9 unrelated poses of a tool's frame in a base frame.
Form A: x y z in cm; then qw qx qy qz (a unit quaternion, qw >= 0).
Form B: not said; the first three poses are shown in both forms.
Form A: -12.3 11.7 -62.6 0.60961 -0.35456 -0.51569 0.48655
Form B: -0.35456 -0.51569 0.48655 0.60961 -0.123 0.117 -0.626
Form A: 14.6 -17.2 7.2 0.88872 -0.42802 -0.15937 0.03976
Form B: -0.42802 -0.15937 0.03976 0.88872 0.146 -0.172 0.072
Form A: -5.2 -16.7 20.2 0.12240 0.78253 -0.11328 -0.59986
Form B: 0.78253 -0.11328 -0.59986 0.12240 -0.052 -0.167 0.202
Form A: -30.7 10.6 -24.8 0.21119 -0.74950 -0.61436 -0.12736
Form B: -0.74950 -0.61436 -0.12736 0.21119 -0.307 0.106 -0.248
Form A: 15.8 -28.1 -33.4 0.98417 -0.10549 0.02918 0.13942
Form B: -0.10549 0.02918 0.13942 0.98417 0.158 -0.281 -0.334
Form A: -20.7 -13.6 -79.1 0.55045 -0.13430 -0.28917 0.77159
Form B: -0.13430 -0.28917 0.77159 0.55045 -0.207 -0.136 -0.791
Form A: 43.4 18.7 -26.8 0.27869 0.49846 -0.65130 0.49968
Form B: 0.49846 -0.65130 0.49968 0.27869 0.434 0.187 -0.268
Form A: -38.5 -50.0 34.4 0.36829 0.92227 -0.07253 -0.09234
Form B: 0.92227 -0.07253 -0.09234 0.36829 -0.385 -0.500 0.344
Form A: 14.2 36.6 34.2 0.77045 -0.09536 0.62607 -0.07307
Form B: -0.09536 0.62607 -0.07307 0.77045 0.142 0.366 0.342
